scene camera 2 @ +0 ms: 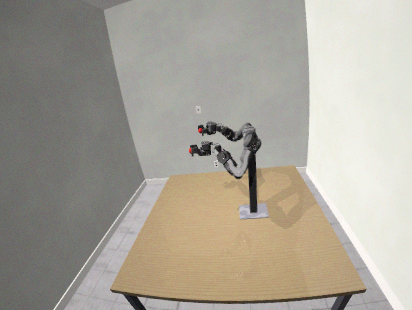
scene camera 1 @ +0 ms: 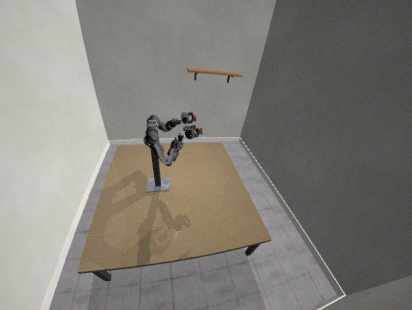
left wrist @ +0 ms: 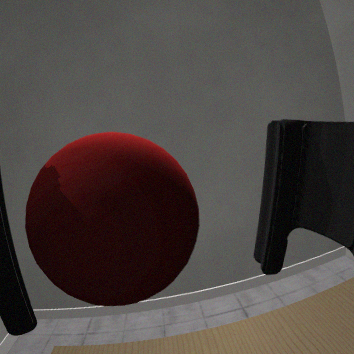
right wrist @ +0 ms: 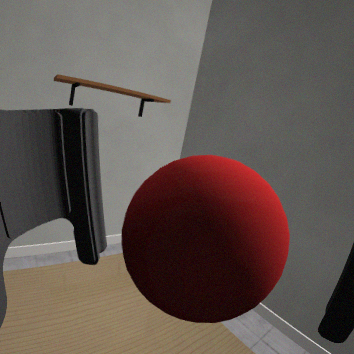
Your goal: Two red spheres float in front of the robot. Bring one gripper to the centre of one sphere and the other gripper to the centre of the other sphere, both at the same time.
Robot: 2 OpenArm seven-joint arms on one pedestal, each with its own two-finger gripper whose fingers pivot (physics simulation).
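One red sphere (scene camera 1: 193, 116) (scene camera 2: 190, 150) (left wrist: 112, 219) floats at my left gripper (scene camera 1: 192, 118) (scene camera 2: 193, 150) (left wrist: 146, 296). In the left wrist view it shows between the two black fingers, nearer the finger at the picture's left. The other red sphere (scene camera 1: 198, 129) (scene camera 2: 200, 130) (right wrist: 205, 239) floats at my right gripper (scene camera 1: 199, 131) (scene camera 2: 201, 130) (right wrist: 210, 296). In the right wrist view it shows about midway between the fingers. Both grippers are part-way open, with gaps between fingers and spheres in the wrist views. Exact depth is hard to tell.
The pedestal (scene camera 1: 156, 167) (scene camera 2: 253, 185) stands on the wooden table (scene camera 1: 215, 200) (scene camera 2: 200, 250), well below both grippers. An orange-brown wall shelf (scene camera 1: 214, 72) (right wrist: 112, 90) is mounted on the back wall in scene camera 1.
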